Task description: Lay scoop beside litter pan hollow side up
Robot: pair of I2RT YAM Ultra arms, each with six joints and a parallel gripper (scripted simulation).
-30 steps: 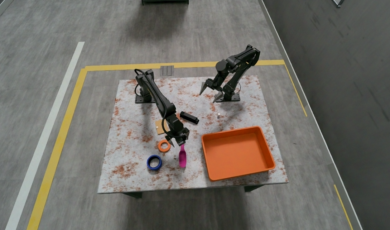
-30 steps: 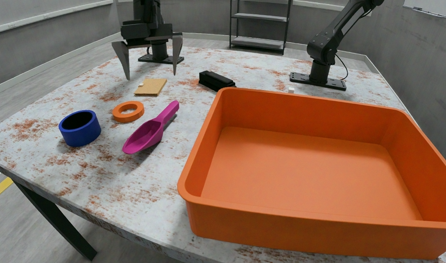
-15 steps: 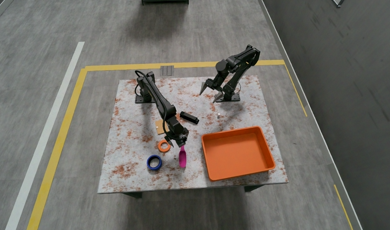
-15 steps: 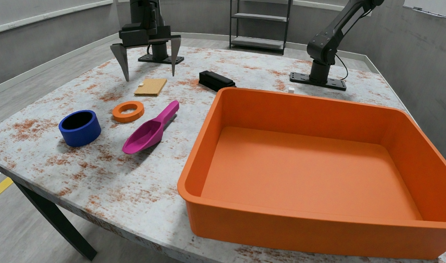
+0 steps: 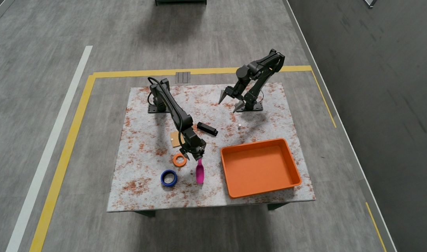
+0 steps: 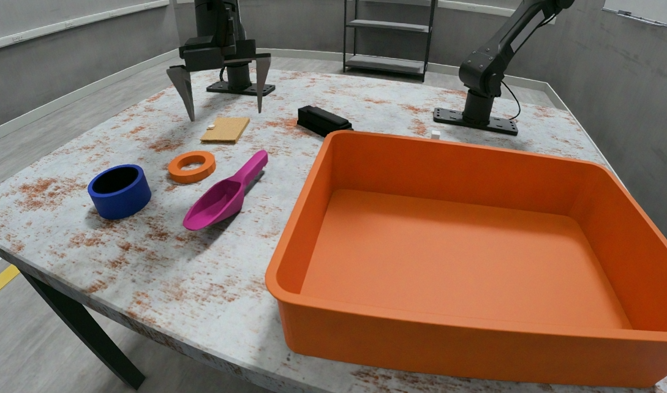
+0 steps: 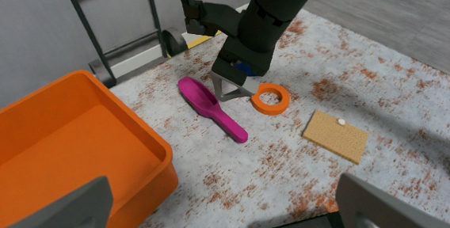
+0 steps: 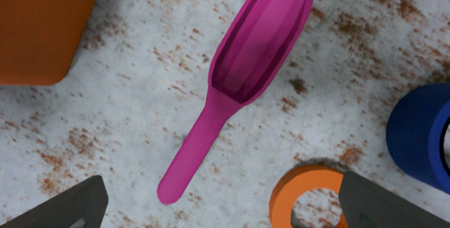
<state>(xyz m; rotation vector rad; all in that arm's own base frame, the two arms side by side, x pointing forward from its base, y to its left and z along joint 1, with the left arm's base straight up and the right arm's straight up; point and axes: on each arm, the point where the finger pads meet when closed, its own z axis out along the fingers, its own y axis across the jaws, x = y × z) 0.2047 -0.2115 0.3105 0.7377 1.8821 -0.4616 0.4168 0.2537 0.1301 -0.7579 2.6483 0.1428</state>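
Observation:
The magenta scoop lies 110 mm below my right hand, 40 mm ahead of it and 20 mm to the left of it. Round my right hand: orange litter pan (360 mm to the left, 90 mm below, 60 mm ahead); tan pad (160 mm behind, 140 mm to the right, 120 mm below); orange ring (120 mm below, 110 mm to the right, 10 mm behind).

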